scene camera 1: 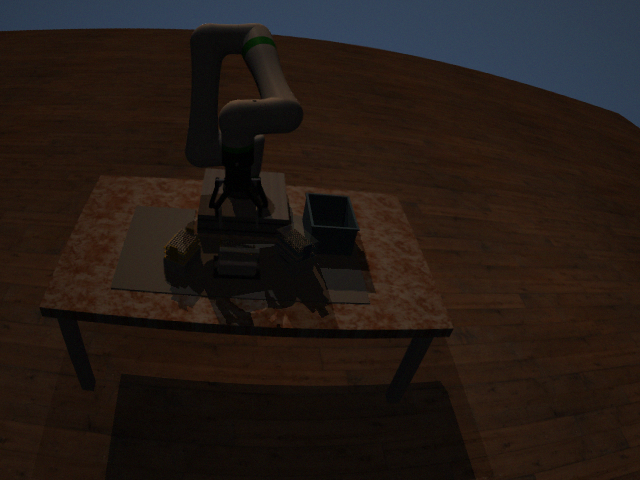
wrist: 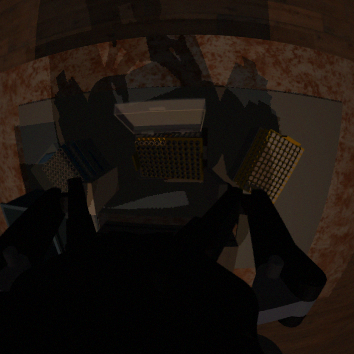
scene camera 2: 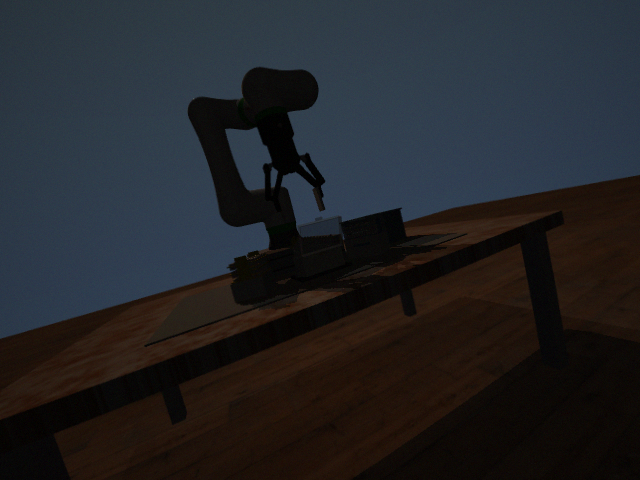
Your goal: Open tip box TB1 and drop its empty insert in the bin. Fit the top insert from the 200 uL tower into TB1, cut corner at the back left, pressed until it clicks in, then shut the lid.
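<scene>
Tip box TB1 (scene camera 1: 237,264) (scene camera 2: 323,262) stands mid-mat, its clear lid (scene camera 2: 320,229) (wrist: 160,117) open and upright. In the wrist view a yellow insert (wrist: 170,157) with dark holes sits in the box; whether any tips are in it is too dark to tell. The 200 uL tower (scene camera 1: 181,246) (scene camera 2: 251,276) (wrist: 274,162), yellow with a grid of pale tips on top, stands at the left in scene camera 1, turned at an angle. My gripper (scene camera 1: 238,222) (scene camera 2: 300,209) (wrist: 159,178) is open and empty, above and slightly behind TB1. The bin (scene camera 1: 334,240) stands at the right; its inside is dark.
A blue tower (scene camera 1: 295,241) (wrist: 82,160) stands at an angle between TB1 and the bin. A pale block (scene camera 1: 245,198) under the arm's base lies behind TB1. The grey mat (scene camera 1: 136,258) (scene camera 2: 191,310) lies on the mottled table (scene camera 1: 82,253). Shadows cover much of the mat.
</scene>
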